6 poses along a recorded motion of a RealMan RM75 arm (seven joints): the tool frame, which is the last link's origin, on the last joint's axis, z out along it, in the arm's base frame.
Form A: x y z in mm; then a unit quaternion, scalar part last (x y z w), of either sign.
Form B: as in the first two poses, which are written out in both.
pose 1, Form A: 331, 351, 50, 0.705, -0.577, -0.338, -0.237
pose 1, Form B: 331, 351, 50, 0.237, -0.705, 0.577, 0.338
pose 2, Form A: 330, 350, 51, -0.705, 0.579, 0.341, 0.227
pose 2, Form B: 330, 350, 51, 0.227, -0.705, 0.579, 0.341
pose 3, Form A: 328, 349, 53, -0.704, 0.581, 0.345, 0.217
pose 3, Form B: 328, 349, 53, 0.217, -0.704, 0.581, 0.345
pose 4, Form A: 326, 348, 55, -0.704, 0.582, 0.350, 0.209
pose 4, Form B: 326, 348, 55, 0.209, -0.704, 0.582, 0.350
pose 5, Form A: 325, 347, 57, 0.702, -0.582, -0.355, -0.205
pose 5, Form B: 325, 347, 57, 0.205, -0.702, 0.582, 0.355
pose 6, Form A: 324, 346, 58, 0.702, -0.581, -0.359, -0.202
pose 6, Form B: 324, 346, 58, 0.202, -0.702, 0.581, 0.359
